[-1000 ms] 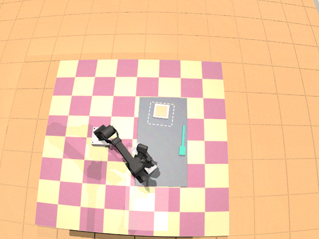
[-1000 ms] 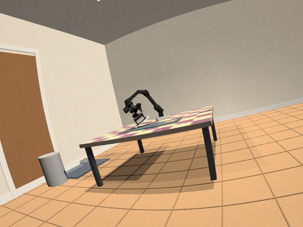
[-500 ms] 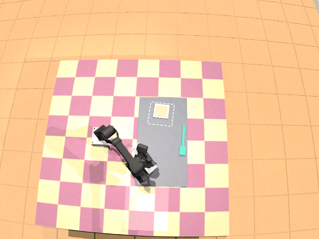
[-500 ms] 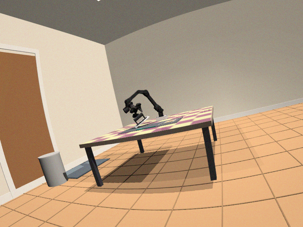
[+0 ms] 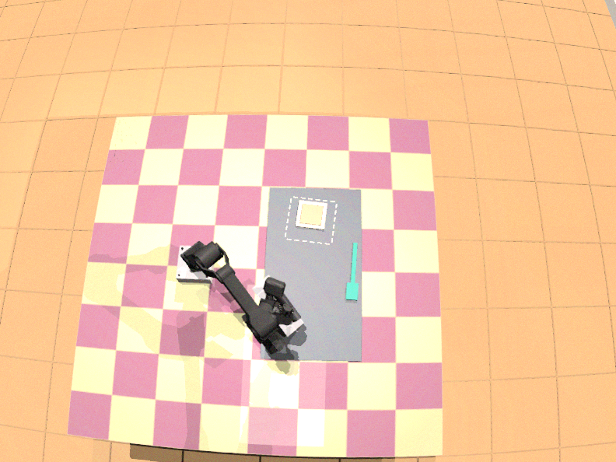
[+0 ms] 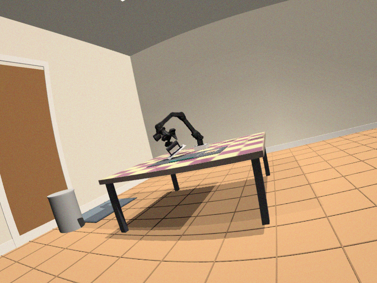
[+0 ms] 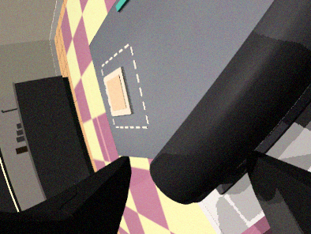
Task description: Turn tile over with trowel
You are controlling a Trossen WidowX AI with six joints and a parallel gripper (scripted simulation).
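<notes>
Now: gripper tip 40 mm above the trowel and 10 mm to the left of it. Round my gripper tip: square tile (310 mm to the left, 160 mm ahead, 130 mm below); grey mat (150 mm below, 130 mm ahead, 100 mm to the left); teal long-handled tool (260 mm ahead, 130 mm below, 50 mm to the left).
</notes>
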